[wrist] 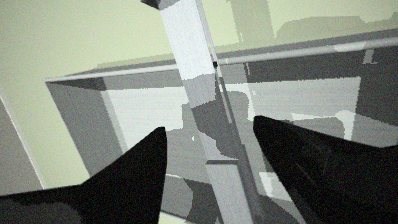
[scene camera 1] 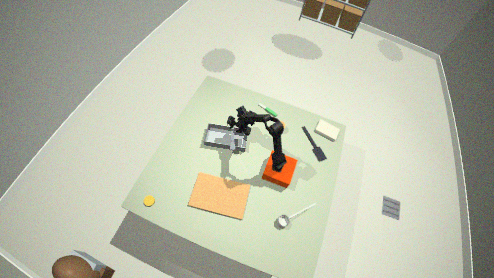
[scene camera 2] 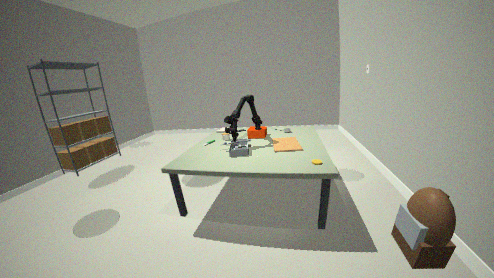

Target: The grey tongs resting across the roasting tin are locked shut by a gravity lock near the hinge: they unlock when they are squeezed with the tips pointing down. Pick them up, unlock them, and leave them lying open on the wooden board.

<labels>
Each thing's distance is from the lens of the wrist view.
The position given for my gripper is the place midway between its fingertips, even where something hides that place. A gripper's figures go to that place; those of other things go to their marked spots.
my gripper (wrist: 210,128): 11 cm
roasting tin (wrist: 334,86): 17 cm
</labels>
